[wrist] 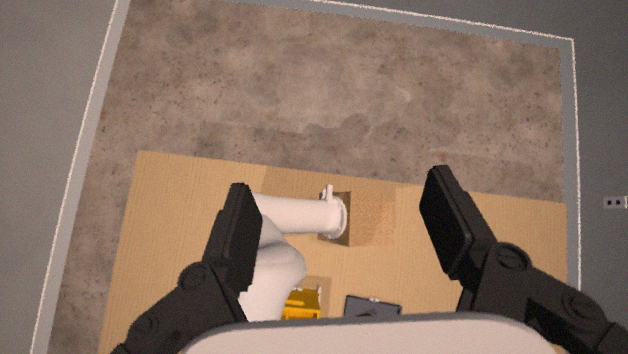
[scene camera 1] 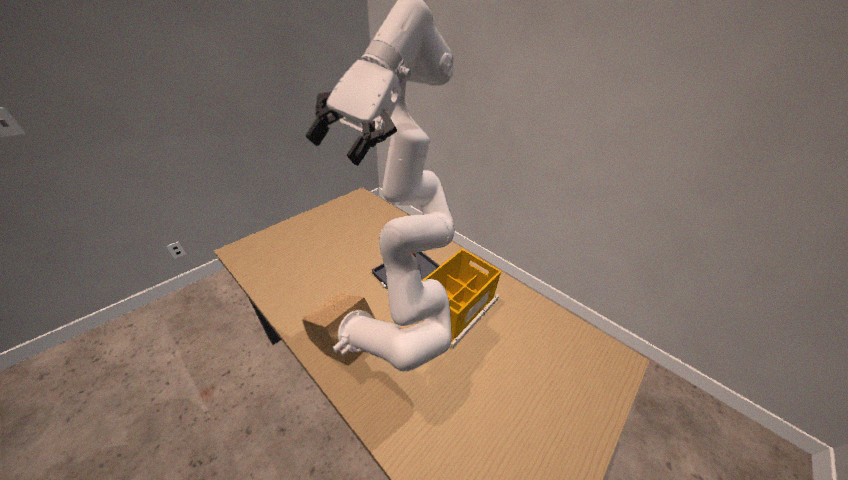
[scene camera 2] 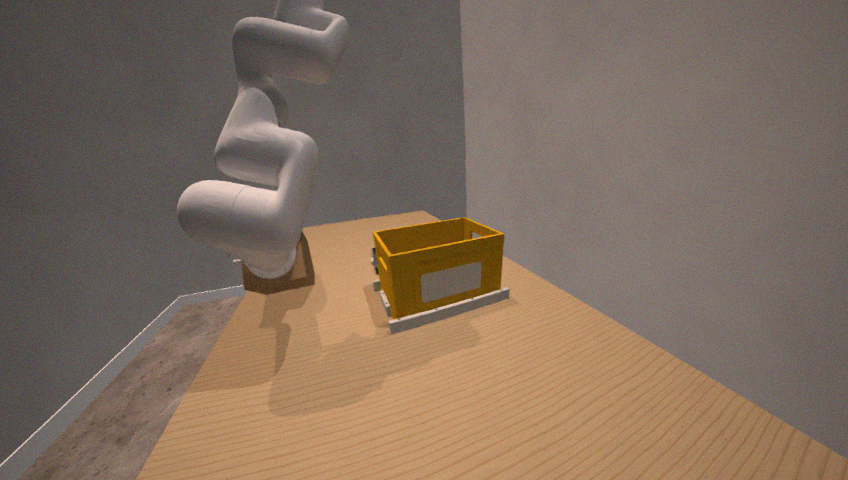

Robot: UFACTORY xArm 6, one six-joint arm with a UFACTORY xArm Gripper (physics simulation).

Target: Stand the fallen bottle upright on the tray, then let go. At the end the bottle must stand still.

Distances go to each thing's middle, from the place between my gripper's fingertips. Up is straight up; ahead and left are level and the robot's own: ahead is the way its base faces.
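Yellow crate [scene camera 2: 421, 267]: 6 cm right of my hand, 42 cm ahead of it, 69 cm below it. Dark grey tray [wrist: 354, 306]: well ahead of my hand, a good way to the left of it, well below it.
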